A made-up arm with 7 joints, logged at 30 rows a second.
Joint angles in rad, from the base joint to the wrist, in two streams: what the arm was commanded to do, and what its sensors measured. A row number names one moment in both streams.
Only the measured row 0 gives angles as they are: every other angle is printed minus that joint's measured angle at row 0.
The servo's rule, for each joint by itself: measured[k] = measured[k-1] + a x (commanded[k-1-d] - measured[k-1]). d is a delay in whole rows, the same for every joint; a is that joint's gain. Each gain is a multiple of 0.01, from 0.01 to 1. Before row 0 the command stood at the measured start. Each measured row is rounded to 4 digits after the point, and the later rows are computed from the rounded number. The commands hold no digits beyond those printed.
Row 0, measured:
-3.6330 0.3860 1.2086 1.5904 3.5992 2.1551 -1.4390
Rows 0 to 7, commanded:
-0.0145 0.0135 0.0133 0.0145 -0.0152 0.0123 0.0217
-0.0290 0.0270 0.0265 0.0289 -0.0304 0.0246 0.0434
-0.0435 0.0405 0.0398 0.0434 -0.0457 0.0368 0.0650
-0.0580 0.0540 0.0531 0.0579 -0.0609 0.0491 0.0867
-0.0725 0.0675 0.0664 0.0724 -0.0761 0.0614 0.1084
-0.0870 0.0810 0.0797 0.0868 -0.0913 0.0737 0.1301
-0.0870 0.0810 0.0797 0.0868 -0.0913 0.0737 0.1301
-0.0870 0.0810 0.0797 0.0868 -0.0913 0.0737 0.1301
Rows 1 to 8, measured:
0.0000 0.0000 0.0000 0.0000 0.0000 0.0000 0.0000
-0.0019 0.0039 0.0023 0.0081 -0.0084 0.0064 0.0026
-0.0054 0.0106 0.0064 0.0197 -0.0205 0.0159 0.0075
-0.0104 0.0193 0.0121 0.0330 -0.0344 0.0268 0.0144
-0.0166 0.0294 0.0191 0.0469 -0.0490 0.0384 0.0231
-0.0239 0.0404 0.0271 0.0612 -0.0639 0.0504 0.0333
-0.0321 0.0522 0.0360 0.0755 -0.0790 0.0625 0.0449
-0.0392 0.0606 0.0434 0.0818 -0.0858 0.0683 0.0551
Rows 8 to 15, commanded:
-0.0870 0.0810 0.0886 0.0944 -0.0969 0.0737 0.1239
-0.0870 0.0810 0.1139 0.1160 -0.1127 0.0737 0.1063
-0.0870 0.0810 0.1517 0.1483 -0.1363 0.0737 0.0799
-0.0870 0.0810 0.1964 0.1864 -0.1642 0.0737 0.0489
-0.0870 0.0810 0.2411 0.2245 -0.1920 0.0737 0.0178
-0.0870 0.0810 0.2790 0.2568 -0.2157 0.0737 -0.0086
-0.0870 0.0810 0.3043 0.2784 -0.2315 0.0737 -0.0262
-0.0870 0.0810 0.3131 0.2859 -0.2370 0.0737 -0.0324
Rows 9 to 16, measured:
-0.0454 0.0665 0.0496 0.0846 -0.0888 0.0711 0.0641
-0.0508 0.0707 0.0562 0.0901 -0.0933 0.0725 0.0713
-0.0555 0.0737 0.0660 0.1046 -0.1040 0.0731 0.0755
-0.0596 0.0758 0.0806 0.1291 -0.1218 0.0734 0.0760
-0.0632 0.0773 0.1003 0.1612 -0.1451 0.0736 0.0727
-0.0663 0.0784 0.1242 0.1966 -0.1709 0.0737 0.0661
-0.0690 0.0792 0.1505 0.2303 -0.1955 0.0737 0.0571
-0.0713 0.0797 0.1766 0.2572 -0.2153 0.0737 0.0471

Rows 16 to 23, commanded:
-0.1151 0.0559 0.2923 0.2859 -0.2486 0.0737 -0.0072
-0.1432 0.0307 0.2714 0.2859 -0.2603 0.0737 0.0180
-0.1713 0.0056 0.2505 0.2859 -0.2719 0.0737 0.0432
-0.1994 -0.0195 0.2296 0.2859 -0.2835 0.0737 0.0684
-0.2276 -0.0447 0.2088 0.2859 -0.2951 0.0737 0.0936
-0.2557 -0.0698 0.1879 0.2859 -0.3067 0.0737 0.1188
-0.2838 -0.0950 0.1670 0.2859 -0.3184 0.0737 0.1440
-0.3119 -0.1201 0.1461 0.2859 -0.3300 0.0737 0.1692
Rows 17 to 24, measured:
-0.0733 0.0801 0.1998 0.2733 -0.2272 0.0737 0.0376
-0.0787 0.0731 0.2155 0.2804 -0.2390 0.0737 0.0322
-0.0871 0.0608 0.2250 0.2835 -0.2507 0.0737 0.0305
-0.0980 0.0448 0.2293 0.2848 -0.2624 0.0737 0.0320
-0.1112 0.0262 0.2294 0.2854 -0.2740 0.0737 0.0364
-0.1263 0.0056 0.2259 0.2857 -0.2856 0.0737 0.0433
-0.1431 -0.0163 0.2194 0.2858 -0.2972 0.0737 0.0524
-0.1614 -0.0391 0.2105 0.2859 -0.3089 0.0737 0.0634

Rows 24 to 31, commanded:
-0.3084 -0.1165 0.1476 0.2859 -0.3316 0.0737 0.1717
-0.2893 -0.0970 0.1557 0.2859 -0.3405 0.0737 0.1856
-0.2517 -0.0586 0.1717 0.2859 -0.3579 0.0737 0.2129
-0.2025 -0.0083 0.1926 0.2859 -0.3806 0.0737 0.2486
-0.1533 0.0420 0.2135 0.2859 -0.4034 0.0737 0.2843
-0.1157 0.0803 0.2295 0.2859 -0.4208 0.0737 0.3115
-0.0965 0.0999 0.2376 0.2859 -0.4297 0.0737 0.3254
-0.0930 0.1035 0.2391 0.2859 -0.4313 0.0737 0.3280
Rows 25 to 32, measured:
-0.1810 -0.0626 0.1996 0.2859 -0.3205 0.0737 0.0761
-0.1976 -0.0782 0.1908 0.2859 -0.3266 0.0737 0.0876
-0.2095 -0.0837 0.1848 0.2859 -0.3342 0.0737 0.0994
-0.2150 -0.0764 0.1826 0.2859 -0.3472 0.0737 0.1130
-0.2134 -0.0567 0.1843 0.2859 -0.3656 0.0737 0.1293
-0.2056 -0.0281 0.1893 0.2859 -0.3864 0.0737 0.1479
-0.1939 0.0033 0.1961 0.2859 -0.4053 0.0737 0.1675
-0.1812 0.0313 0.2032 0.2859 -0.4187 0.0737 0.1864

